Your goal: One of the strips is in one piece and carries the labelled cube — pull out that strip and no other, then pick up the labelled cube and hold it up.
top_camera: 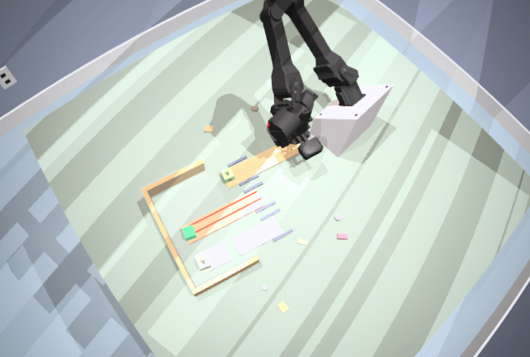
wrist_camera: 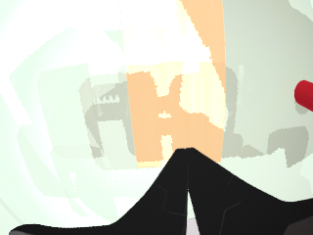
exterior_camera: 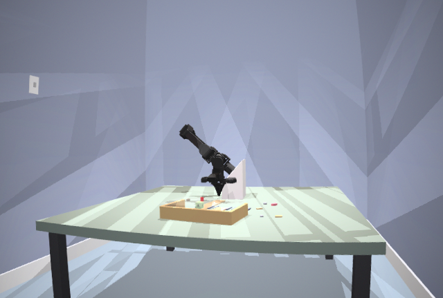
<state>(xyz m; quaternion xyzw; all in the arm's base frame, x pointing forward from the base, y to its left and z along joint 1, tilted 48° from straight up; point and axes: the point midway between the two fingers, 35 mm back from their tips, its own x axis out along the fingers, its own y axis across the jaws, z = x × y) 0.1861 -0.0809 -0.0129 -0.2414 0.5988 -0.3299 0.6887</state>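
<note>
Now: the tan strip 100 mm ahead of my gripper tip, 20 mm to the right of it and 30 mm below it. From my gripper tip the other things lie so: red cylinder 90 mm to the right, 20 mm below; then pink block 80 mm ahead, 300 mm to the left, 30 mm below.
</note>
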